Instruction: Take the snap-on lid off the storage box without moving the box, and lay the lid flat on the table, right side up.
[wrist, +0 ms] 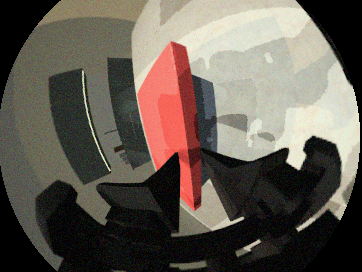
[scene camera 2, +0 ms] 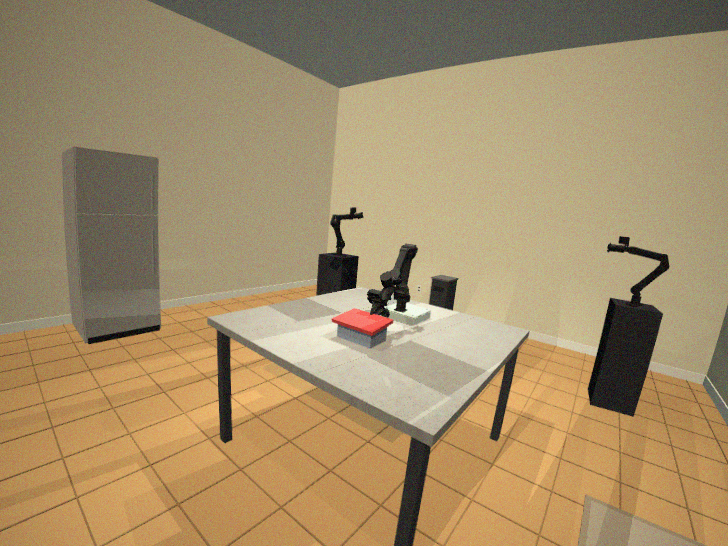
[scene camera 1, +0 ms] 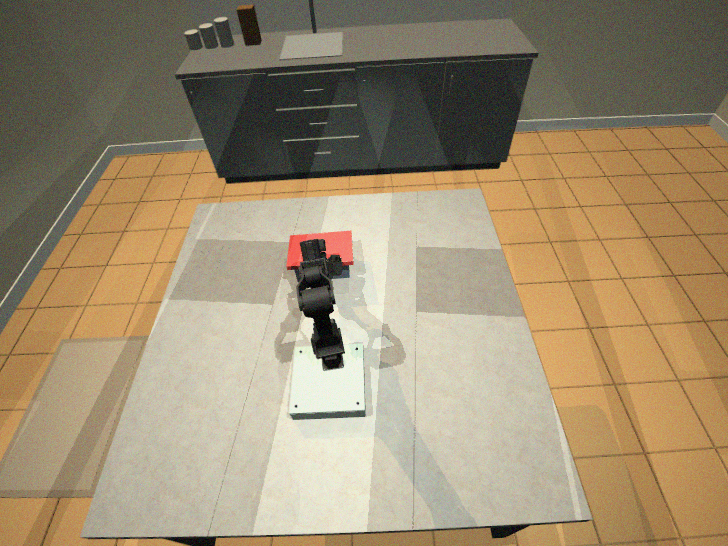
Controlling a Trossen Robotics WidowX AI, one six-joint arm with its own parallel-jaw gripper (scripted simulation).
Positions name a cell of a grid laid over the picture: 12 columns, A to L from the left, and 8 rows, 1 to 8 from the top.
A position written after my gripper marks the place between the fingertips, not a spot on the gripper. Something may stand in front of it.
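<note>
In the wrist view I can see my gripper (wrist: G5), and the same view shows me a red lid (wrist: F4). Scene camera 1 gives me the lid too (scene camera 1: F4). The lid (scene camera 2: F5) is visible to me there as well.
</note>
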